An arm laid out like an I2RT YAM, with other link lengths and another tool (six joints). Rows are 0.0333 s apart.
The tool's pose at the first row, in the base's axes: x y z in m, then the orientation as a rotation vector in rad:
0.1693 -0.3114 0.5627 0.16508 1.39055 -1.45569
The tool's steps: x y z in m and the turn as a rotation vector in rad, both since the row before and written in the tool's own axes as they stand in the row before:
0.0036 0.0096 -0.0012 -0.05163 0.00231 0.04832
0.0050 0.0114 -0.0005 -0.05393 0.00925 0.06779
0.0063 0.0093 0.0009 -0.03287 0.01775 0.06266
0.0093 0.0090 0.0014 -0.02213 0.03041 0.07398
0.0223 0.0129 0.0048 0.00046 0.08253 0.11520
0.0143 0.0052 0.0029 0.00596 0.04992 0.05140
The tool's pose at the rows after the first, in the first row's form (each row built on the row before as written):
0.1741 -0.3101 0.5537 0.16640 1.41535 -1.37891
0.1801 -0.3089 0.5428 0.18418 1.44037 -1.28477
0.1851 -0.3092 0.5327 0.21757 1.45887 -1.21057
0.1895 -0.3107 0.5205 0.27361 1.47727 -1.13525
0.1956 -0.3174 0.4959 0.40500 1.51383 -1.04239
0.1978 -0.3212 0.4810 0.47484 1.53714 -1.00321

